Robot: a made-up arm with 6 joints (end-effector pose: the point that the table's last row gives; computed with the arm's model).
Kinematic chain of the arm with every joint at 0, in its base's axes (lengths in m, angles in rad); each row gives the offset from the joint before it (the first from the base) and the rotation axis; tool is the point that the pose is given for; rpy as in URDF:
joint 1: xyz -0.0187 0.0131 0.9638 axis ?
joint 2: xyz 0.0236 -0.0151 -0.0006 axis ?
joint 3: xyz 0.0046 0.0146 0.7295 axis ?
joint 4: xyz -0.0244 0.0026 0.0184 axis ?
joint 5: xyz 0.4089 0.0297 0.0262 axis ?
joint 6: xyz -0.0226 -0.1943 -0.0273 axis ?
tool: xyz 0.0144 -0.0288 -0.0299 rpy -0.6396 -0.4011 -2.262
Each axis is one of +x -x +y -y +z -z.
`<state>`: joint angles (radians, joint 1 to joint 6).
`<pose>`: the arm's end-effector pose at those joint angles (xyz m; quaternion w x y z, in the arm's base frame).
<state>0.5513 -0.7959 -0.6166 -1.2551 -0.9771 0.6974</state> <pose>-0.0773 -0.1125 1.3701 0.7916 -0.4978 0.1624 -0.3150</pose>
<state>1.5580 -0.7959 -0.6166 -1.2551 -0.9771 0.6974</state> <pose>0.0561 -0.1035 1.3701 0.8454 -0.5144 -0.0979 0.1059</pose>
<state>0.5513 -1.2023 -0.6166 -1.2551 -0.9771 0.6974</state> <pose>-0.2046 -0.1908 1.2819 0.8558 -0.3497 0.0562 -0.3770</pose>
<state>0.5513 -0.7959 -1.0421 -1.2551 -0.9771 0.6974</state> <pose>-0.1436 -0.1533 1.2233 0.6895 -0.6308 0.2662 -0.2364</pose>
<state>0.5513 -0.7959 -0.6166 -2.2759 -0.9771 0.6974</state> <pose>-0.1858 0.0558 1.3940 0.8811 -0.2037 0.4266 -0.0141</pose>
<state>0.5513 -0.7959 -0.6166 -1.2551 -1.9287 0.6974</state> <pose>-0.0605 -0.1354 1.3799 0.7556 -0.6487 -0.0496 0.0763</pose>
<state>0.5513 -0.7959 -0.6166 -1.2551 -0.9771 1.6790</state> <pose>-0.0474 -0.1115 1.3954 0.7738 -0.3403 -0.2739 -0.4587</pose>
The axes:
joint 1: +z
joint 2: +y
joint 3: -y
joint 4: -x
joint 5: -y
joint 6: -x

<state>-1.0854 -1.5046 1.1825 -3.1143 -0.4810 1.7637</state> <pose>-0.3344 1.0176 1.2034 0.5823 0.2302 -0.6837 -0.3748</pose>
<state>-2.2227 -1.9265 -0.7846 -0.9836 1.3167 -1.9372</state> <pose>0.1712 0.3840 1.0651 0.6607 0.2674 -0.4776 -0.5137</pose>
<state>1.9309 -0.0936 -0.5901 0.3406 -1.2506 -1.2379</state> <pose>0.0048 0.3215 1.6075 0.2382 -0.8420 -0.0356 -0.4828</pose>
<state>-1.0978 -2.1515 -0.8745 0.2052 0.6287 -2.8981</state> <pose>-0.3714 0.4364 0.9493 0.9118 0.2024 0.1494 -0.3246</pose>
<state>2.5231 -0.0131 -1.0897 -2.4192 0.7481 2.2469</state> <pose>-0.1559 -0.0233 1.3123 0.4018 -0.6066 -0.6168 -0.3003</pose>
